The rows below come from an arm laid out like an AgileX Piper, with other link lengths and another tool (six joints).
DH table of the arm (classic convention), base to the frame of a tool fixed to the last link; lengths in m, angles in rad. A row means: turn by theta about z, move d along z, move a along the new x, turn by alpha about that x. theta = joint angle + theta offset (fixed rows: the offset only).
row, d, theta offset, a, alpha
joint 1, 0.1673, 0.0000, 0.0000, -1.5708
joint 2, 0.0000, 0.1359, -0.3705, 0.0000
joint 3, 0.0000, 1.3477, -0.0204, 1.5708
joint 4, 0.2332, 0.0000, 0.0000, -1.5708
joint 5, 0.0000, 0.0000, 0.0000, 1.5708
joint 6, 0.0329, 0.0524, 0.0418, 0.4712
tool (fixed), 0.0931, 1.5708, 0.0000, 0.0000
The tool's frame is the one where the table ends.
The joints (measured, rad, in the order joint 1, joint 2, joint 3, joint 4, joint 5, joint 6), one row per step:
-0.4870, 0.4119, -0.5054, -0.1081, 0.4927, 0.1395
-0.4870, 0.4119, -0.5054, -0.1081, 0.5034, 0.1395
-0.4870, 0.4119, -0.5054, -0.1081, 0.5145, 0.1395
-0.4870, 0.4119, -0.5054, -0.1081, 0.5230, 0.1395
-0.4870, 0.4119, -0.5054, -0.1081, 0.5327, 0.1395
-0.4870, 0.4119, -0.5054, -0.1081, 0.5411, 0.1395
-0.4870, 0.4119, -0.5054, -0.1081, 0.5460, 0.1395
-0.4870, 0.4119, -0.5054, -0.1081, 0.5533, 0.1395
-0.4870, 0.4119, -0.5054, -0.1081, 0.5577, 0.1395
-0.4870, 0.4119, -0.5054, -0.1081, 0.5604, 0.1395
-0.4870, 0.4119, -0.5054, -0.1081, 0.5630, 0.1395
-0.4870, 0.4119, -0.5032, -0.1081, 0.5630, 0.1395
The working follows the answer.
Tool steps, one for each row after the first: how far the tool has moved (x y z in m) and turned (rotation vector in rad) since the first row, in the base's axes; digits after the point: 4 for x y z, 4 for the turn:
-0.0008, 0.0003, -0.0010, 0.0052, 0.0093, -0.0011
-0.0017, 0.0007, -0.0020, 0.0105, 0.0190, -0.0023
-0.0024, 0.0010, -0.0028, 0.0146, 0.0263, -0.0032
-0.0031, 0.0013, -0.0037, 0.0193, 0.0348, -0.0042
-0.0038, 0.0016, -0.0045, 0.0233, 0.0421, -0.0051
-0.0042, 0.0017, -0.0049, 0.0257, 0.0463, -0.0057
-0.0048, 0.0020, -0.0056, 0.0292, 0.0527, -0.0064
-0.0052, 0.0021, -0.0060, 0.0314, 0.0565, -0.0069
-0.0054, 0.0022, -0.0062, 0.0327, 0.0589, -0.0072
-0.0056, 0.0023, -0.0065, 0.0339, 0.0611, -0.0075
-0.0056, 0.0023, -0.0071, 0.0349, 0.0631, -0.0075

Tool pose at each row, in the base's axes (x y z in m, rotation vector in rad; rounded; the steps above come from the unrounded poses):
-0.0171, -0.0406, 0.3441, 1.8067, 0.5674, 0.3157
-0.0179, -0.0403, 0.3431, 1.8143, 0.5726, 0.3083
-0.0188, -0.0399, 0.3420, 1.8221, 0.5779, 0.3007
-0.0195, -0.0397, 0.3412, 1.8280, 0.5820, 0.2949
-0.0202, -0.0393, 0.3403, 1.8348, 0.5866, 0.2882
-0.0209, -0.0391, 0.3396, 1.8407, 0.5906, 0.2824
-0.0213, -0.0389, 0.3391, 1.8441, 0.5930, 0.2790
-0.0219, -0.0386, 0.3385, 1.8492, 0.5965, 0.2739
-0.0223, -0.0385, 0.3381, 1.8523, 0.5986, 0.2708
-0.0225, -0.0384, 0.3378, 1.8541, 0.5999, 0.2689
-0.0227, -0.0383, 0.3376, 1.8559, 0.6012, 0.2671
-0.0227, -0.0383, 0.3369, 1.8574, 0.6025, 0.2657

